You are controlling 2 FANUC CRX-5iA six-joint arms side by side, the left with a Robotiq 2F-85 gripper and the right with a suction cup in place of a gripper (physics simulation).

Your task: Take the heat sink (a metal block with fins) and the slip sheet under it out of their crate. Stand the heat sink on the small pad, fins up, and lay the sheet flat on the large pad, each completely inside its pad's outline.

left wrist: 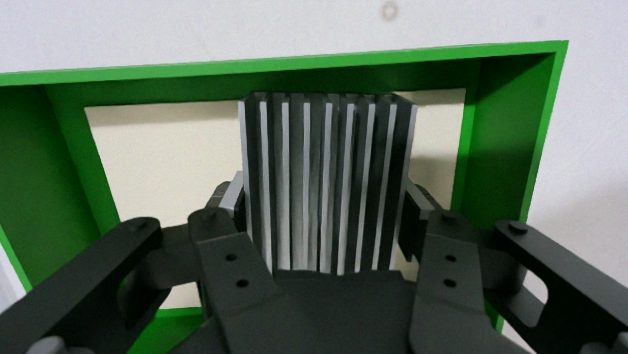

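Note:
The heat sink (327, 180), a grey metal block with upright fins, stands fins up in the green crate (280, 61). It is over the cream slip sheet (160, 150), which lies flat on the crate's floor; the sheet's middle is hidden under the heat sink. My left gripper (326, 215) is shut on the heat sink, with one finger pad against each outer side. The heat sink's near end is hidden behind the gripper body. My right suction cup, the small pad and the large pad do not show in this view.
The crate's walls rise close around the heat sink and gripper: the far wall just beyond the fins, the right wall (510, 130) beside the right finger, the left wall farther off. A pale table surface (200, 35) lies beyond the crate, with a small ring mark.

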